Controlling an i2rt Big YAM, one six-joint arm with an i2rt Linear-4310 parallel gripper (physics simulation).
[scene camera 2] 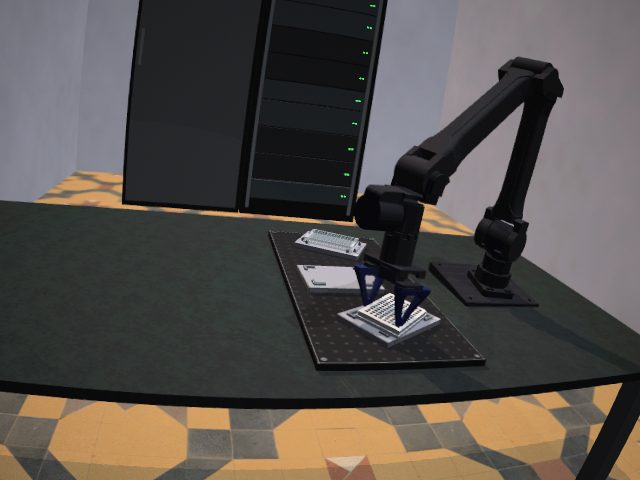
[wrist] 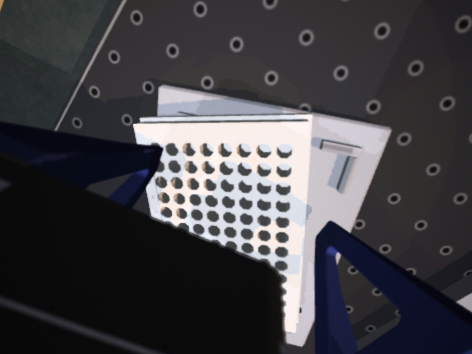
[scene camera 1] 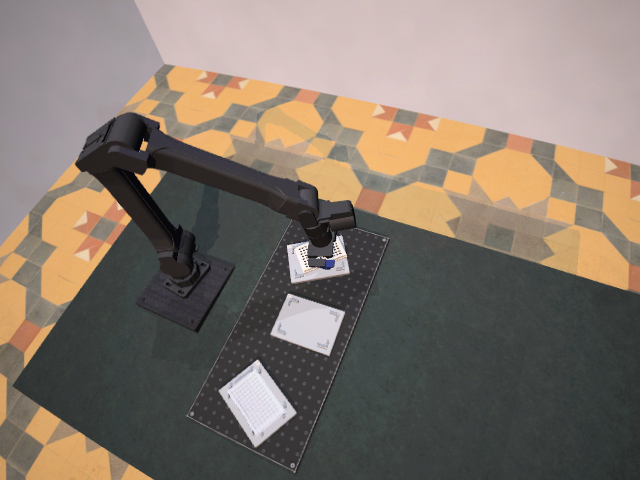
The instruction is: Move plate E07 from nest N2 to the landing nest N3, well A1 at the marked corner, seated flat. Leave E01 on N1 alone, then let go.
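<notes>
A white plate with dark wells (scene camera 1: pixel 301 258) (scene camera 2: pixel 382 308) (wrist: pixel 235 195) rests askew on the nest (scene camera 1: pixel 317 277) (scene camera 2: pixel 361 326) (wrist: pixel 370 135) under my gripper. It is turned against the nest's corner guides and looks raised, not flat. My gripper (scene camera 1: pixel 321 264) (scene camera 2: pixel 383 314) (wrist: pixel 244 195) is open, its blue fingers low at opposite sides of this plate. In the wrist view the left tip overlaps the plate's edge and the right stands apart. The middle nest (scene camera 1: pixel 308 325) (scene camera 2: pixel 336 279) is empty. A clear plate (scene camera 1: pixel 255 403) (scene camera 2: pixel 330 239) sits on the third nest (scene camera 1: pixel 290 411) (scene camera 2: pixel 310 245). Labels and well A1 cannot be read.
The three nests stand in a row on a black perforated board (scene camera 1: pixel 356 279) (scene camera 2: pixel 351 356) on the dark green table (scene camera 1: pixel 465 335) (scene camera 2: pixel 155 310). The arm's base plate (scene camera 1: pixel 211 299) (scene camera 2: pixel 449 273) is beside the board. A dark cabinet (scene camera 2: pixel 191 103) stands behind the table.
</notes>
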